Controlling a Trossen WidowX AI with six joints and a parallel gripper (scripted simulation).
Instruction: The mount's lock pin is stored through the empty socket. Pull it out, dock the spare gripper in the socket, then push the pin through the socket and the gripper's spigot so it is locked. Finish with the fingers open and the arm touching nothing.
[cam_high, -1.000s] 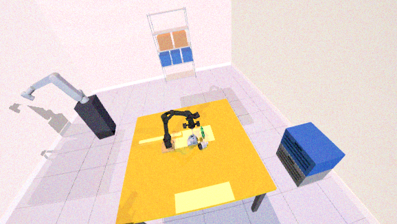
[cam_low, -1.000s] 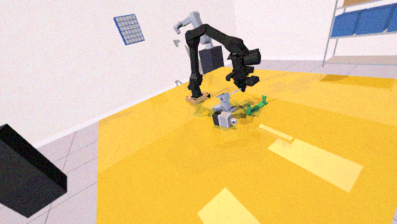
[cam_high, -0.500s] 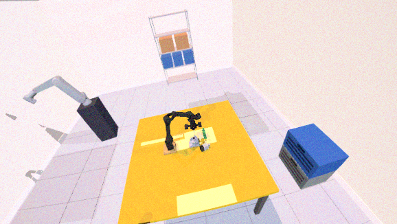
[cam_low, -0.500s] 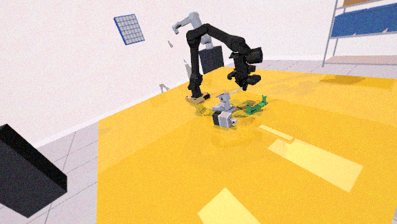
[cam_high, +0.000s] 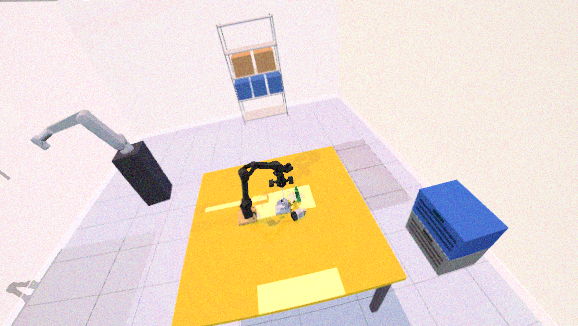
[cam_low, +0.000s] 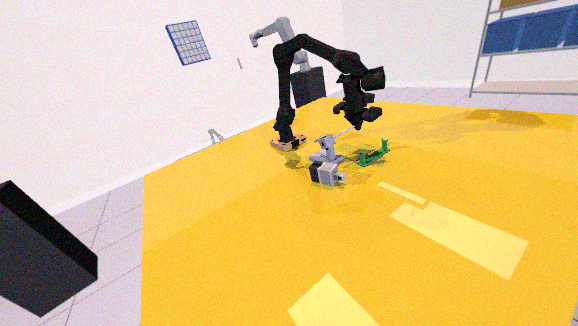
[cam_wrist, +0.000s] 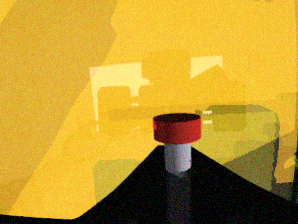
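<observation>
My gripper tip is 100 mm short of the green cradle, 70 mm to the left of it and 40 mm above it. The rest, counted from my gripper tip: spare gripper: 40 mm ahead, 260 mm to the right, 30 mm below; then mount: 40 mm behind, 160 mm to the right, 10 mm below.
</observation>
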